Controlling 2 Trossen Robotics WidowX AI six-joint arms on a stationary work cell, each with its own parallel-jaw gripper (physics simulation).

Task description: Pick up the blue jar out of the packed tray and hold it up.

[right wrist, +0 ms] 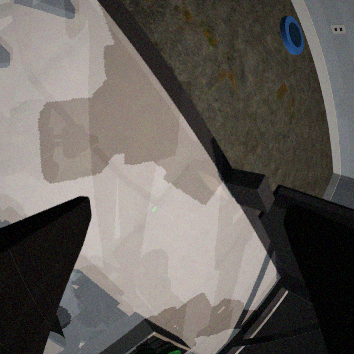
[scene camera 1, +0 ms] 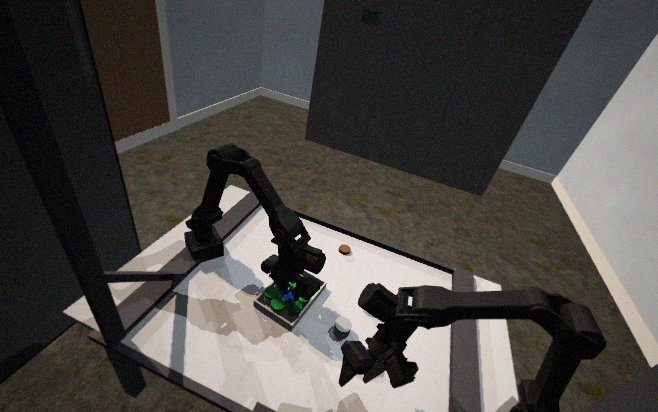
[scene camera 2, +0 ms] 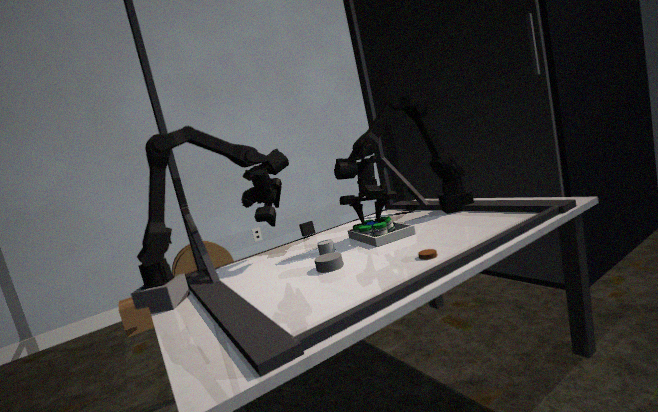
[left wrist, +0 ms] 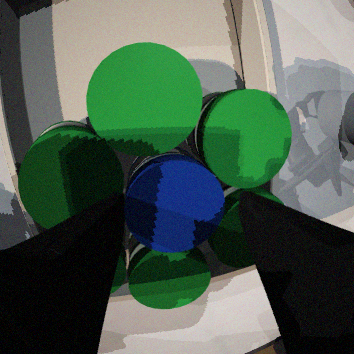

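Where they show: left gripper, fingertip midpoint: (scene camera 1: 290, 295) (scene camera 2: 370, 223) (left wrist: 182, 202); right gripper, fingertip midpoint: (right wrist: 191, 211) (scene camera 1: 352, 383) (scene camera 2: 275, 216); left arm's base, origin of the base link: (scene camera 1: 203, 237) (scene camera 2: 454, 193); right arm's base, origin of the base link: (scene camera 2: 158, 283).
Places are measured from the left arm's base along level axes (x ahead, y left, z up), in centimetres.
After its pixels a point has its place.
The blue jar (scene camera 1: 288, 296) @(y 14.9, x 33.0, z -1.5 cm) (scene camera 2: 370, 223) @(y 16.2, x 32.9, z -1.5 cm) (left wrist: 175, 202) @(y 15.6, x 32.5, z -1.5 cm) stands in the packed tray (scene camera 1: 272, 315) @(y 8.8, x 35.0, z -4.4 cm) (scene camera 2: 390, 239) @(y 27.6, x 28.1, z -5.1 cm), with green-lidded jars (scene camera 1: 276, 304) (left wrist: 145, 95) crowded around it. My left gripper (scene camera 2: 370, 220) @(y 15.7, x 32.8, z -1.6 cm) (left wrist: 182, 202) @(y 15.7, x 32.8, z -1.6 cm) is pointed down at the tray, part-open and empty. In the left wrist view its fingertips are on either side of the blue lid, the left one close to its edge, the right one a little off it and over a green lid. How deep the tips reach is hidden. My right gripper (scene camera 1: 370, 372) (right wrist: 191, 211) @(y 12.7, x 64.8, z 6.9 cm) is open and empty, held above the table away from the tray.
A small pale cylinder (scene camera 1: 342, 325) @(y 24.5, x 48.4, z -2.5 cm) (scene camera 2: 325, 246) @(y 27.5, x 48.0, z -3.3 cm) stands between the tray and my right gripper. A wider grey cylinder (scene camera 2: 329, 263) @(y 44.1, x 45.8, z -3.8 cm) is near it. An orange-brown disc (scene camera 1: 344, 249) @(y 46.1, x 21.4, z -4.8 cm) (scene camera 2: 427, 254) @(y 48.7, x 21.3, z -4.8 cm) lies near a table edge. Dark frame bars border the white table.
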